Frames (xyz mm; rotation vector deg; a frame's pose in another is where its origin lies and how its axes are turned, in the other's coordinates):
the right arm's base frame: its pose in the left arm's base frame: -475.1 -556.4 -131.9 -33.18 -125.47 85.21
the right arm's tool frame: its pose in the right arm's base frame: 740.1 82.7 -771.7 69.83 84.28 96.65
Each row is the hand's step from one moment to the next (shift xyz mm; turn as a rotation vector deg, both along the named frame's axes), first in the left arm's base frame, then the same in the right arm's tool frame.
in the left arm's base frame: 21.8 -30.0 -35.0 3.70 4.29 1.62
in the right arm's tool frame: 43.3 10.7 -24.8 -1.05 -5.80 -0.11
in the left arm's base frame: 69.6 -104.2 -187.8 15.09 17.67 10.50
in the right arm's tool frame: 211.5 48.0 -62.7 -8.02 -24.16 -1.49
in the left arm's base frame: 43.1 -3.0 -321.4 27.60 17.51 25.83
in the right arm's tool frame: 318.2 5.5 62.3 -19.07 -34.05 -14.59
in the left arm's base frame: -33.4 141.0 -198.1 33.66 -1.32 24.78
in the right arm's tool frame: 161.0 -60.4 175.1 -13.96 -24.29 -31.05
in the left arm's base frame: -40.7 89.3 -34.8 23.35 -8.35 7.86
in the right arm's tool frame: 10.2 -34.2 97.8 0.14 -10.48 -23.81
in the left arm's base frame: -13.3 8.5 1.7 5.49 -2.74 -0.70
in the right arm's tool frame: -6.4 2.6 14.3 2.56 -1.64 -5.38
